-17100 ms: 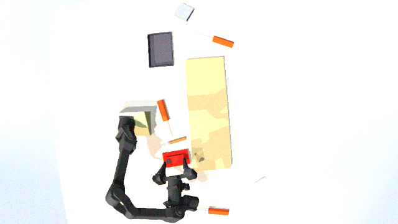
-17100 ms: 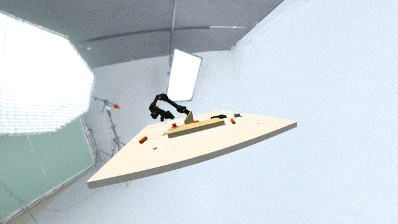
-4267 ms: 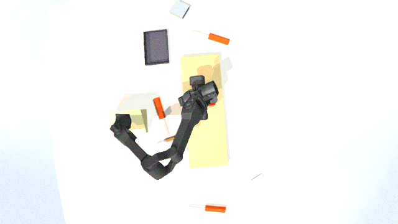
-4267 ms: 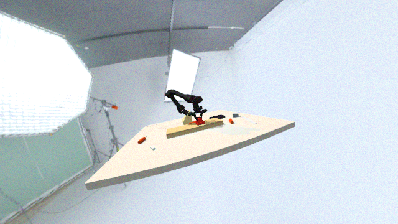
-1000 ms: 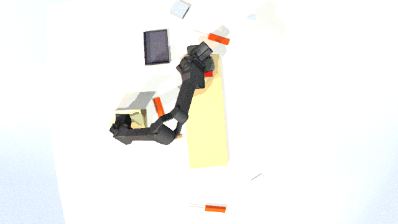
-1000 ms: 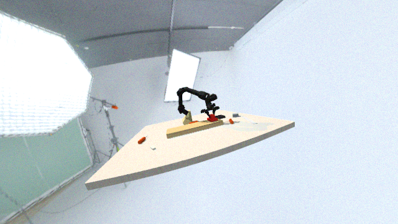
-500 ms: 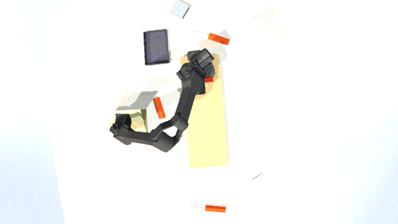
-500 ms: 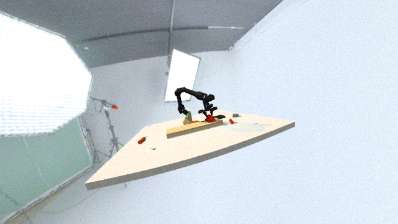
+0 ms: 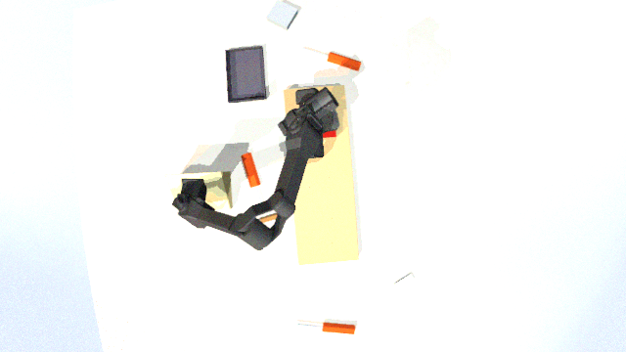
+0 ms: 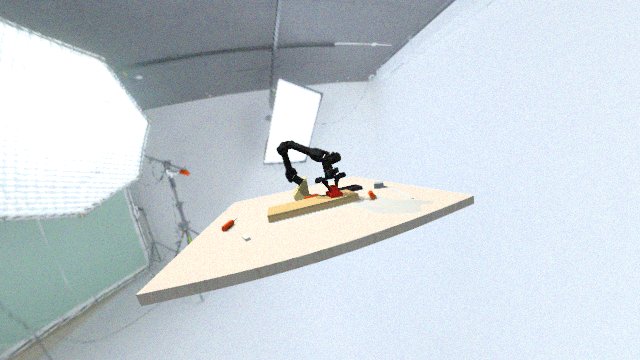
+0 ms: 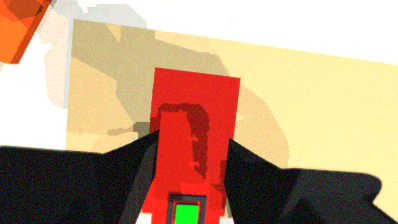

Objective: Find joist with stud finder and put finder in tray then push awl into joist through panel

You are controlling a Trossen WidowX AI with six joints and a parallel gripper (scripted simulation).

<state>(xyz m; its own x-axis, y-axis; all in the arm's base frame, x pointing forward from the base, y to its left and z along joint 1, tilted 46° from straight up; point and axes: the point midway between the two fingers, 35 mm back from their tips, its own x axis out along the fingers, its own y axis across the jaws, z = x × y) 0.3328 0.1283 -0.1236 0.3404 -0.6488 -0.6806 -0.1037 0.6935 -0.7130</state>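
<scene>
My gripper tip is now 22 cm past the dark grey tray, 16 cm to the right of it and 5 cm above it. From my gripper tip the other things lie so: red stud finder: 2 cm behind, 2 cm above; then pale grey block: 35 cm to the left, 11 cm behind, 5 cm below; then awl: 28 cm to the right, 15 cm behind, 6 cm below.
</scene>
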